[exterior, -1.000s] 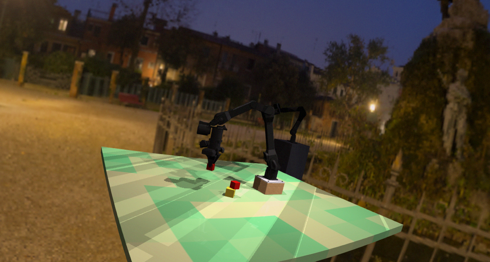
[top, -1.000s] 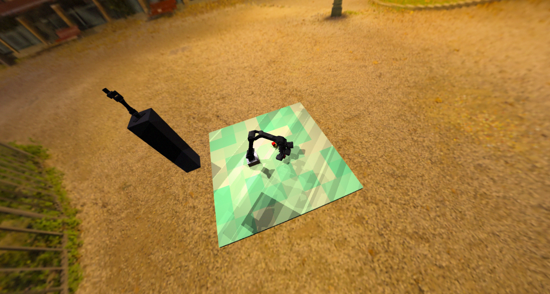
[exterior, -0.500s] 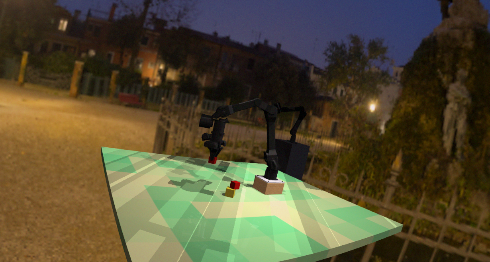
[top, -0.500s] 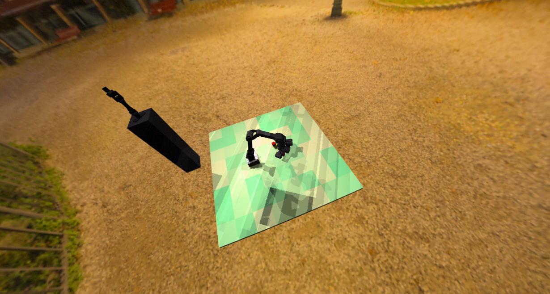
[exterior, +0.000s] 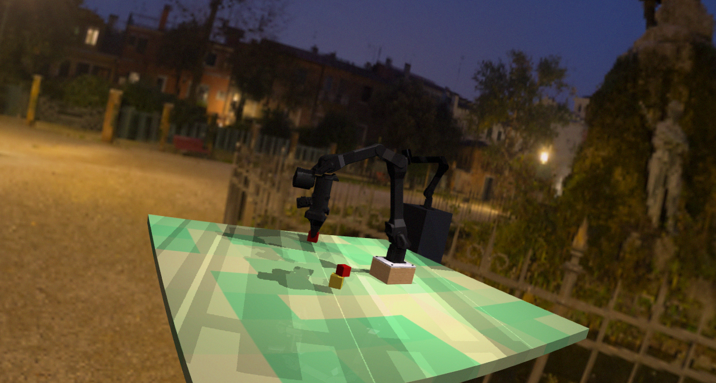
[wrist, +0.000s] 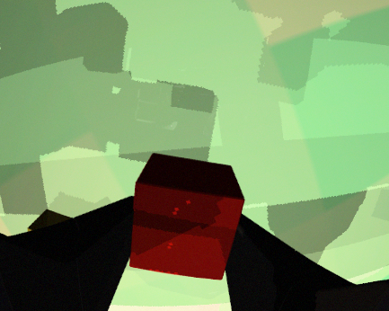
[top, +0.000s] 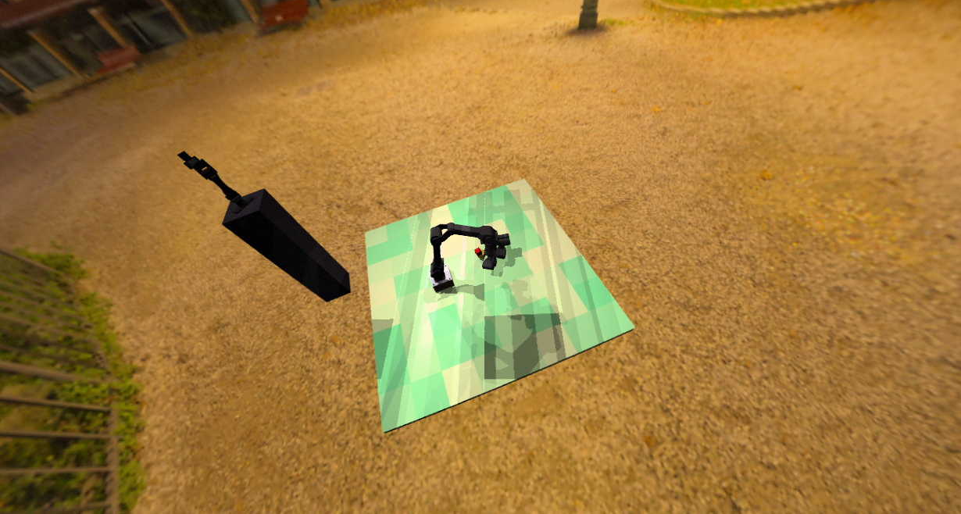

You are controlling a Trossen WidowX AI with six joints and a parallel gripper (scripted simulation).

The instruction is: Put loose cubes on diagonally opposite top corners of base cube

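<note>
Right now the yellow base cube is 2 cm behind my gripper tip, 16 cm to the left of it and 10 cm below it.
</note>
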